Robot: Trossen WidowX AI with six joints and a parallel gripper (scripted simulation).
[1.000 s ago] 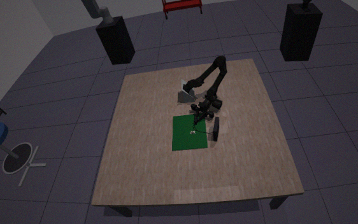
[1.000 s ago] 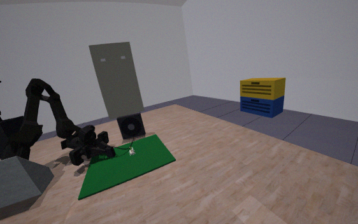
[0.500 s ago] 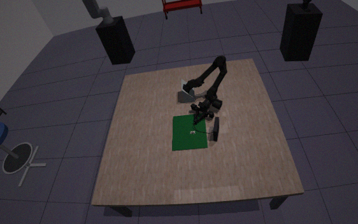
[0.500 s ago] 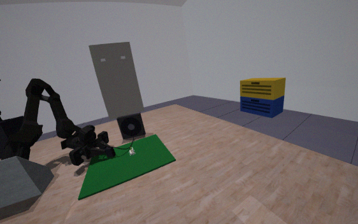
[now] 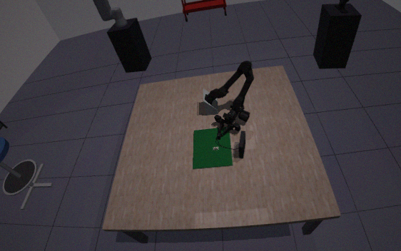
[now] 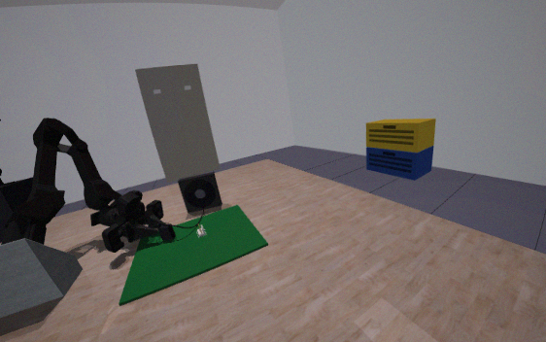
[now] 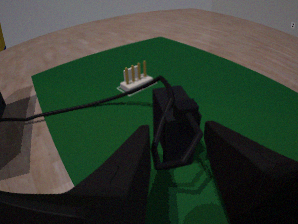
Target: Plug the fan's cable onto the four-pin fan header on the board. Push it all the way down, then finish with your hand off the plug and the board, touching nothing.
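The black plug lies 1 cm ahead of my gripper tip, 1 cm to the right of it and 1 cm below it. The rest, counted from my gripper tip: black fan 11 cm ahead, 13 cm to the left, 2 cm above; then green board 9 cm ahead, 6 cm to the right, 5 cm below.
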